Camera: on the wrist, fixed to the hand. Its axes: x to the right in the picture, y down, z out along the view.
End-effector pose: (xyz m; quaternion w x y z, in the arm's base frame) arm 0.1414 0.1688 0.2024 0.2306 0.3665 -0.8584 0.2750
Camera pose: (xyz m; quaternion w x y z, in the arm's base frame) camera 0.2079 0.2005 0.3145 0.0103 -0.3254 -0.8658 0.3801
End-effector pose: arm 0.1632 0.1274 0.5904 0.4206 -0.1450 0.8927 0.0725
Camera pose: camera 0.0935 0.0338 0.6566 0.2254 0.5035 0.7679 0.3257
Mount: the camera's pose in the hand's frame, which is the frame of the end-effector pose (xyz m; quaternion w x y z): 0.0095 -0.0659 -0.1165 0.7308 0.0094 0.0380 0.6814
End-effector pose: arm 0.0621 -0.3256 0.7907 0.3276 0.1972 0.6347 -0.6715
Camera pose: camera -0.0077 -0.2144 0.8183 0.6710 0.6052 0.3356 -0.2660
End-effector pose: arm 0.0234 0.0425 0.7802 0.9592 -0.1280 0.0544 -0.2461
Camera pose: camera -0.0180 -0.0434 0.6858 0.8679 -0.0381 0.1611 0.4684
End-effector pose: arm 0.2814 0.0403 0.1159 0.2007 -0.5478 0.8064 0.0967
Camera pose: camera 0.3138 -0.0366 0.2210 0.0553 0.1474 0.9712 0.1790
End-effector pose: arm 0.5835 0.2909 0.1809 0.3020 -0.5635 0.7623 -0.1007
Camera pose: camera 0.5675 0.2377 0.3030 0.2657 0.1143 0.9516 0.1036
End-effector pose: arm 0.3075 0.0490 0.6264 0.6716 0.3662 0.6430 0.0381
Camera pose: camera 0.1776 0.0575 0.5939 0.4370 0.7106 0.2463 0.4934
